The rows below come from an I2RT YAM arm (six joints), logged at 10 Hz.
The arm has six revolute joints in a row. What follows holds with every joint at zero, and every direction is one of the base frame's. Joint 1 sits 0.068 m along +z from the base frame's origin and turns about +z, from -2.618 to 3.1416 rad. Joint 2 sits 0.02 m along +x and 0.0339 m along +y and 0.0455 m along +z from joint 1 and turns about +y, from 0 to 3.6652 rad. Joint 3 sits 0.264 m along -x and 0.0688 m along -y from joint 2 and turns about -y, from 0 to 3.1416 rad. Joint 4 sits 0.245 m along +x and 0.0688 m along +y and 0.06 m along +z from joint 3 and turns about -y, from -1.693 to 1.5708 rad. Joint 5 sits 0.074 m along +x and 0.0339 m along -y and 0.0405 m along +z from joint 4 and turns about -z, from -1.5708 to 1.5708 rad. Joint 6 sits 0.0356 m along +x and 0.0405 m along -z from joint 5 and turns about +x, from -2.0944 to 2.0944 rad. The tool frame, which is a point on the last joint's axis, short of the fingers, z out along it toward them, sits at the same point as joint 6; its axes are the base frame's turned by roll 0, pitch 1.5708 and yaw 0 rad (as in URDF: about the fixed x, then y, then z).
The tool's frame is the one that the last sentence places.
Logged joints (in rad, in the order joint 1, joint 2, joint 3, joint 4, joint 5, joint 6), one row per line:
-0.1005, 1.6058, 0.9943, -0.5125, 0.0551, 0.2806
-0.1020, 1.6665, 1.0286, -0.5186, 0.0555, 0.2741
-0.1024, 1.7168, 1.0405, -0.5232, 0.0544, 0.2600
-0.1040, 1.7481, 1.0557, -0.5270, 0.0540, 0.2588
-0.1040, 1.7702, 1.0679, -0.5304, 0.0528, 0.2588
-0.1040, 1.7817, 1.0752, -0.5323, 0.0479, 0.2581
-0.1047, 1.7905, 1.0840, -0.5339, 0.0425, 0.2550
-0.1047, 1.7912, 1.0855, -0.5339, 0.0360, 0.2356
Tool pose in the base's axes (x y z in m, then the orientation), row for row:
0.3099, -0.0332, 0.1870, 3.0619, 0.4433, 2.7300
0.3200, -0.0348, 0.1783, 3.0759, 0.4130, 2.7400
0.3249, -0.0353, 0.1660, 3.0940, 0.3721, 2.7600
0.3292, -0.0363, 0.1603, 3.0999, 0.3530, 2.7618
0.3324, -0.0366, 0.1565, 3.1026, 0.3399, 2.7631
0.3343, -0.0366, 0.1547, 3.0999, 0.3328, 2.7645
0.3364, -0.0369, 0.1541, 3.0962, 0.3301, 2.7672
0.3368, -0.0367, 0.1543, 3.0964, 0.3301, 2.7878
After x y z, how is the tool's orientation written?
As angles about the fixed x, y, z axes (roll, pitch, yaw), in radians.
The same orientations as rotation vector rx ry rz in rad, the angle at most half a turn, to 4 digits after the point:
0.5264, 2.6398, -0.0189
0.5249, 2.6730, -0.0261
0.5126, 2.7193, -0.0341
0.5159, 2.7388, -0.0368
0.5176, 2.7521, -0.0368
0.5164, 2.7589, -0.0309
0.5123, 2.7617, -0.0244
0.4839, 2.7668, -0.0198

